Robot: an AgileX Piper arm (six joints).
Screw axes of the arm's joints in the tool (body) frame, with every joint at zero. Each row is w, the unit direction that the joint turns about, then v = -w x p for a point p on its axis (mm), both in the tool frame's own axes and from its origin. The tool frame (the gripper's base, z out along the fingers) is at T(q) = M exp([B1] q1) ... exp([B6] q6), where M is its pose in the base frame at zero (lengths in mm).
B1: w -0.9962 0 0.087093 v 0 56.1 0
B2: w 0 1 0 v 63.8 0 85
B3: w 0 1 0 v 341.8 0 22
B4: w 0 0 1 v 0 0 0
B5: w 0 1 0 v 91 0 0
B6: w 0 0 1 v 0 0 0
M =
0.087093 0 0.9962 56.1
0 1 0 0
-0.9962 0 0.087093 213.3
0 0 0 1
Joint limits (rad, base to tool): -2.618..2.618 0..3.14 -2.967..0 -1.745..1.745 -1.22..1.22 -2.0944..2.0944
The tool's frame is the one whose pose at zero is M.
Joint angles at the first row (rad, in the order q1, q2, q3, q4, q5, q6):
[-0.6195 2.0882 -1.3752 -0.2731 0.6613 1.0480]
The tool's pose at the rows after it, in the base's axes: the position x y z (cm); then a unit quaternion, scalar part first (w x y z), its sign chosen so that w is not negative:
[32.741 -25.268 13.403 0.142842 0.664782 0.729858 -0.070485]
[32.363 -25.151 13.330 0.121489 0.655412 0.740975 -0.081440]
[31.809 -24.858 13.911 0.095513 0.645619 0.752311 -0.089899]
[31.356 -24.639 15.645 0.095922 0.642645 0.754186 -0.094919]
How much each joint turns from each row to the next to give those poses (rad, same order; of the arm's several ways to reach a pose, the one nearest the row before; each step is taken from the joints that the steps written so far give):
[0.0000 0.0000 0.0000 0.0008 0.0314 -0.0019]
[0.0000 0.0000 0.0000 -0.0073 0.0439 -0.0291]
[0.0000 -0.0170 0.0000 0.0061 0.0674 -0.0432]
[0.0000 -0.0445 0.0000 -0.0017 0.0438 -0.0155]

